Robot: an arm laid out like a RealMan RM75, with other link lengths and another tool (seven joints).
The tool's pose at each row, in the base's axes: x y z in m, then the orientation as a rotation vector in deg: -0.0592, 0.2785, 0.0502, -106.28, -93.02, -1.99; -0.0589, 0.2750, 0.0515, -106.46, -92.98, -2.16; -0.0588, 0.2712, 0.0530, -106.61, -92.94, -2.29; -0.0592, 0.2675, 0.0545, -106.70, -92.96, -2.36; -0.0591, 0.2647, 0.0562, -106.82, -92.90, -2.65; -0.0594, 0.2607, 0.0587, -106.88, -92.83, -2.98; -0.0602, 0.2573, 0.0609, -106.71, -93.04, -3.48; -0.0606, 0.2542, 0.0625, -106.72, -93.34, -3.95; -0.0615, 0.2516, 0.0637, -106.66, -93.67, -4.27; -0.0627, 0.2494, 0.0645, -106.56, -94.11, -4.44; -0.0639, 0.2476, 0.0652, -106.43, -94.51, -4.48; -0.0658, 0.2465, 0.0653, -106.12, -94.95, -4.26
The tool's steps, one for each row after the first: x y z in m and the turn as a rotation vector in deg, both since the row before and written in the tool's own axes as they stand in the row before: -0.0024, -0.0003, -0.0028, -0.19, 0.05, 0.06; -0.0026, -0.0005, -0.0031, -0.15, 0.04, 0.06; -0.0027, -0.0010, -0.0028, -0.10, -0.01, 0.01; -0.0017, -0.0006, -0.0027, -0.20, 0.14, 0.02; -0.0025, -0.0013, -0.0038, -0.18, 0.19, -0.02; -0.0022, -0.0016, -0.0031, -0.20, 0.21, -0.32; -0.0021, -0.0010, -0.0026, -0.34, 0.07, -0.28; -0.0019, -0.0013, -0.0019, -0.23, 0.00, -0.29; -0.0018, -0.0014, -0.0013, -0.17, -0.12, -0.33; -0.0015, -0.0014, -0.0010, -0.07, -0.16, -0.29; -0.0013, -0.0018, 0.0001, 0.16, -0.25, -0.33
